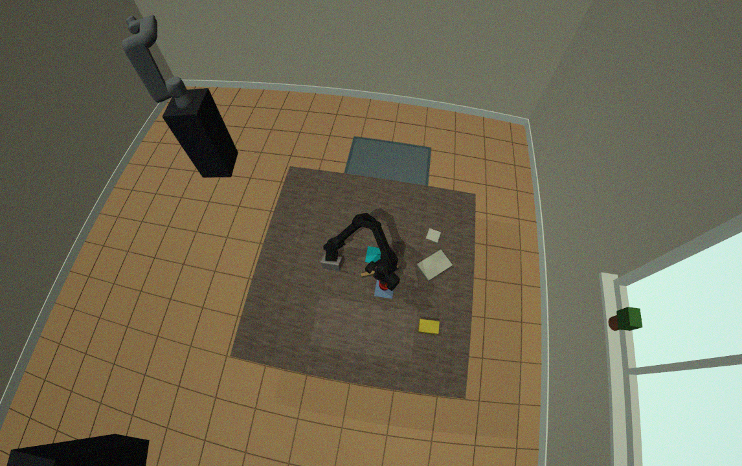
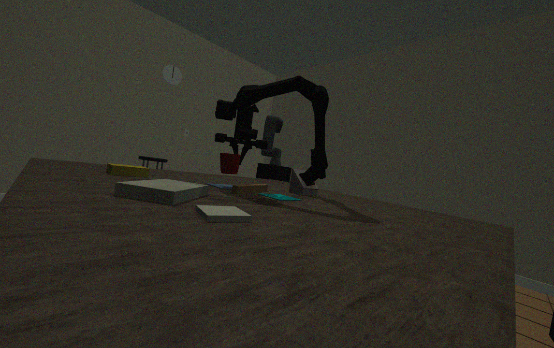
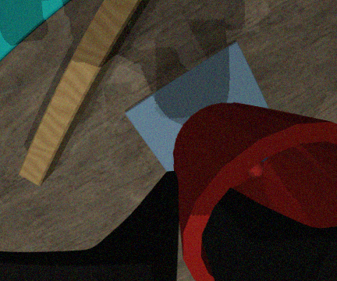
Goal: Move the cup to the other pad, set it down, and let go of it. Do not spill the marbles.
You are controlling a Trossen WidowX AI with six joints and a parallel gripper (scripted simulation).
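The wooden stick lies 80 mm to the left of my gripper tip and 80 mm below it. Round my gripper tip: red cup 20 mm ahead, 20 mm to the right; grey-blue pad 20 mm ahead, 20 mm to the right, 90 mm below.
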